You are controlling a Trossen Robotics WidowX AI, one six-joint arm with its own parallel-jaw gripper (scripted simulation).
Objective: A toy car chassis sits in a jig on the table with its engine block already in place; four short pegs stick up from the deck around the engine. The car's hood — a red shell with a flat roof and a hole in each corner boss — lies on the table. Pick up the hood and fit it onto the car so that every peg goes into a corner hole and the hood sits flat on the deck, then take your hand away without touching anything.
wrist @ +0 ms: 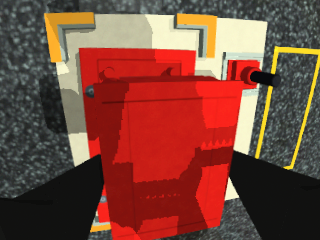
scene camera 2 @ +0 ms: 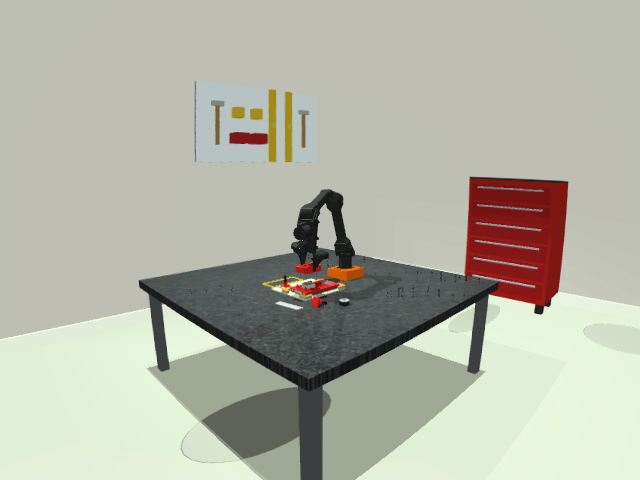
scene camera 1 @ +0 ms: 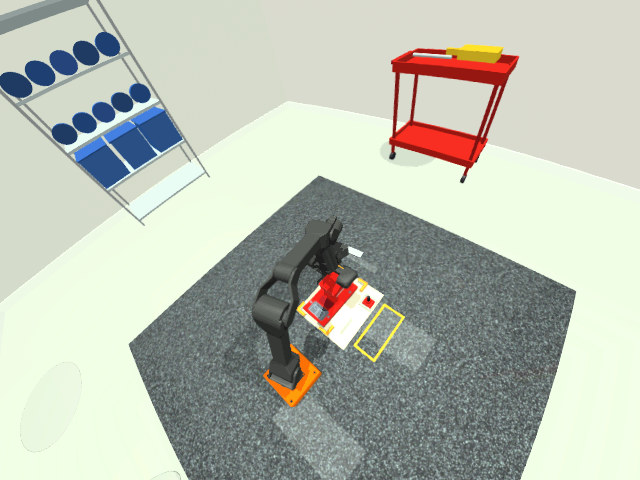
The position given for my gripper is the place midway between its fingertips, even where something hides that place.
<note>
My gripper (scene camera 1: 335, 281) holds a red hood (wrist: 166, 142). Further things: a cream jig (scene camera 1: 346, 323).
My gripper is seen too in the wrist view (wrist: 166, 159). The cream jig shows as well in the wrist view (wrist: 216, 40).
</note>
